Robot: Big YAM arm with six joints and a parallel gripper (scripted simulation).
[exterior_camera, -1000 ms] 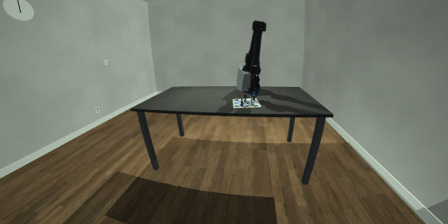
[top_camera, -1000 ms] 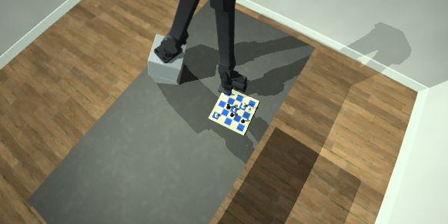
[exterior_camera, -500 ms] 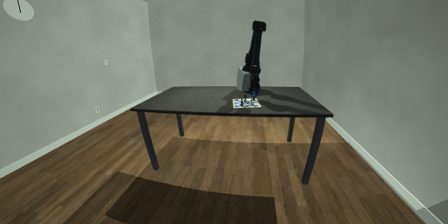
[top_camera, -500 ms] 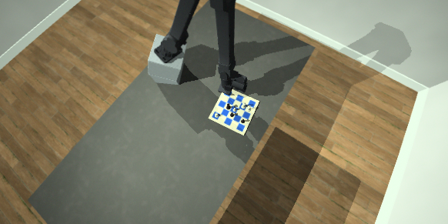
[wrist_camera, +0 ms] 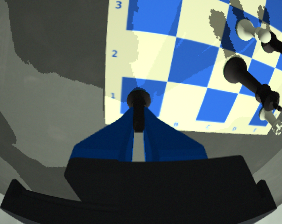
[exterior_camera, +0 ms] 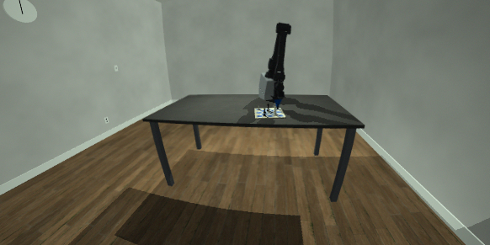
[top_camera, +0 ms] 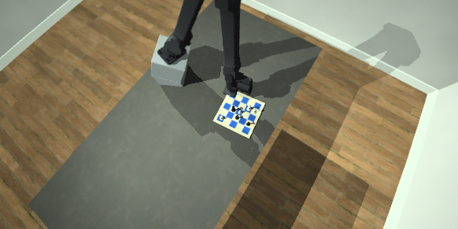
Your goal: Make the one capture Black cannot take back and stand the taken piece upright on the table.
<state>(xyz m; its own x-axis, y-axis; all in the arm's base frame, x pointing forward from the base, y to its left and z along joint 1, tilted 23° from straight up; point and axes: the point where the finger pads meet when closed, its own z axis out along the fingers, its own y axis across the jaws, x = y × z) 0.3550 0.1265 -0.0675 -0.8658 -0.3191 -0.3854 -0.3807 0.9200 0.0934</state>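
The white piece is 6 cm ahead of my hand, 14 cm to the right of it and 1 cm below it. Also, from my hand: black piece 1 cm below; cream chessboard 10 cm ahead, 5 cm to the right, 2 cm below.
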